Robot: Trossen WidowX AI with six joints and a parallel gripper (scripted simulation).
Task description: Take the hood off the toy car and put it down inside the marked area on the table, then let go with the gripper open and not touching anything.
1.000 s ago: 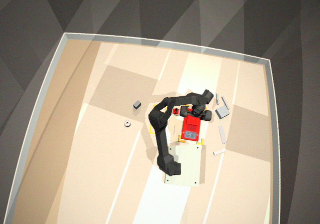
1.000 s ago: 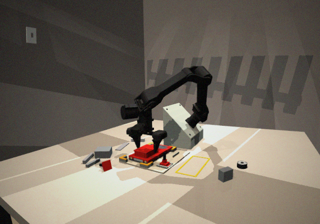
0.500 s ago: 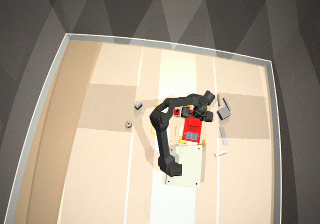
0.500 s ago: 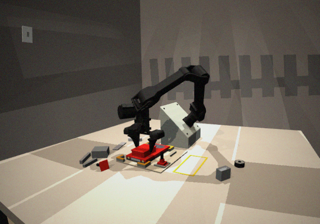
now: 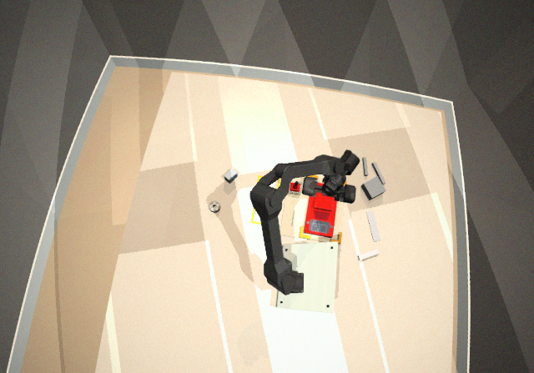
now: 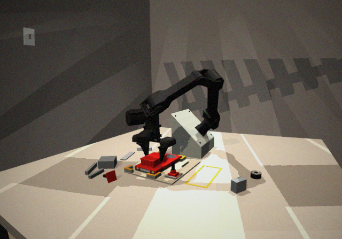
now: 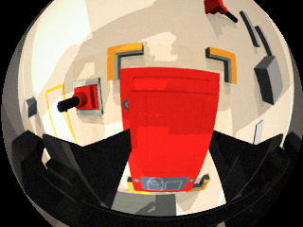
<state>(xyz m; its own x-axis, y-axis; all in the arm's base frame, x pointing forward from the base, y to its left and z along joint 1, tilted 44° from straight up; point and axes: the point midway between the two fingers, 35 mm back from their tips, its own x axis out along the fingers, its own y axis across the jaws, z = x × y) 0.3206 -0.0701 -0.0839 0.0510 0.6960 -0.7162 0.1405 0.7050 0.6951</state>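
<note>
My gripper tip is 40 mm short of the red lever post, 110 mm to the right of it and 10 mm above it. The rest, counted from my gripper tip: black ring 50 mm behind, 400 mm to the left, 30 mm below; then small red piece 170 mm ahead, 100 mm to the right, 30 mm below; then red hood 10 mm above.
</note>
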